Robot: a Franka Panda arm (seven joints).
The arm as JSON. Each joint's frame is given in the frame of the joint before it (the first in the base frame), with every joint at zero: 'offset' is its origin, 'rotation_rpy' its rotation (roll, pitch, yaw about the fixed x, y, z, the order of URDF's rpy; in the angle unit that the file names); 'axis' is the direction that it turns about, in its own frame. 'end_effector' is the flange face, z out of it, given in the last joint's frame.
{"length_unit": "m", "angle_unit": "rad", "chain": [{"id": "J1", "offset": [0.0, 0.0, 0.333], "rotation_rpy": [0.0, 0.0, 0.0], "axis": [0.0, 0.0, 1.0]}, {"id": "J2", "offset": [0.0, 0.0, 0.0], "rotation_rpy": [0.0, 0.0, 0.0], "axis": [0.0, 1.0, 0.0]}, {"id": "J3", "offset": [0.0, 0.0, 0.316], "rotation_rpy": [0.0, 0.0, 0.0], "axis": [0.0, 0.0, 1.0]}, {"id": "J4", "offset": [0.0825, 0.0, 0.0], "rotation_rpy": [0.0, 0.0, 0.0], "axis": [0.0, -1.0, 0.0]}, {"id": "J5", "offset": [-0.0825, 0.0, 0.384], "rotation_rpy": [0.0, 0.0, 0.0], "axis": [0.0, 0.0, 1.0]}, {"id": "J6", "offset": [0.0, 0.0, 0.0], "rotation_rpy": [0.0, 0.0, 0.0], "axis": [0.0, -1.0, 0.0]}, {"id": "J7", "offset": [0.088, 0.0, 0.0], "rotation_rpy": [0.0, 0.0, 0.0], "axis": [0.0, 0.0, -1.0]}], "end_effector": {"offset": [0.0, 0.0, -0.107], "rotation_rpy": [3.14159, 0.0, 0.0]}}
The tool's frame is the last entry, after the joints.
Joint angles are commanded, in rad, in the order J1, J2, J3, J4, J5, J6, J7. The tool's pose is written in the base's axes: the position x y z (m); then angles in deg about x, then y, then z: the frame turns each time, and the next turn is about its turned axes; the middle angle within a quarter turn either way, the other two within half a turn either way. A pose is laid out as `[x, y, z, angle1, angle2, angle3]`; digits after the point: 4 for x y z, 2 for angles.
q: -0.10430 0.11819 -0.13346 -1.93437 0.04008 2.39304 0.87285
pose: [0.5996, -0.1423, 0.4614, 175.96, 19.19, 65.52]
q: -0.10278 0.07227 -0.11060 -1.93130 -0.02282 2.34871 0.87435
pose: [0.5937, -0.1276, 0.4854, 174.24, 19.03, 62.44]
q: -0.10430 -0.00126 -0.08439 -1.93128 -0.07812 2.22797 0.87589
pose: [0.5753, -0.1123, 0.5150, 173.08, 16.12, 59.78]
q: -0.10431 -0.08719 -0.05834 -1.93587 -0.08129 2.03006 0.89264
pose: [0.5443, -0.0949, 0.5397, 174.40, 9.65, 59.26]
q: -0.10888 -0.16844 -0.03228 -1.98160 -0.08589 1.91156 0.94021
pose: [0.5129, -0.0800, 0.5486, 174.90, 5.02, 60.75]
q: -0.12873 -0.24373 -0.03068 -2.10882 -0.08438 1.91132 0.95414
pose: [0.4809, -0.0844, 0.5245, 175.49, 2.01, 62.33]
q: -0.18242 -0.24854 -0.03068 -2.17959 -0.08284 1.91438 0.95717
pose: [0.4648, -0.1074, 0.4931, 176.24, -1.73, 65.30]
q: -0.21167 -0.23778 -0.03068 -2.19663 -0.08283 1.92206 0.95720
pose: [0.4611, -0.1206, 0.4806, 176.56, -2.95, 66.87]
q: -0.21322 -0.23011 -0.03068 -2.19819 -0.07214 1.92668 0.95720
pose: [0.4623, -0.1209, 0.4765, 177.18, -3.09, 67.17]
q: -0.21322 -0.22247 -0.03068 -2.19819 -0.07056 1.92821 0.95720
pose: [0.4636, -0.1210, 0.4730, 177.34, -3.42, 67.18]
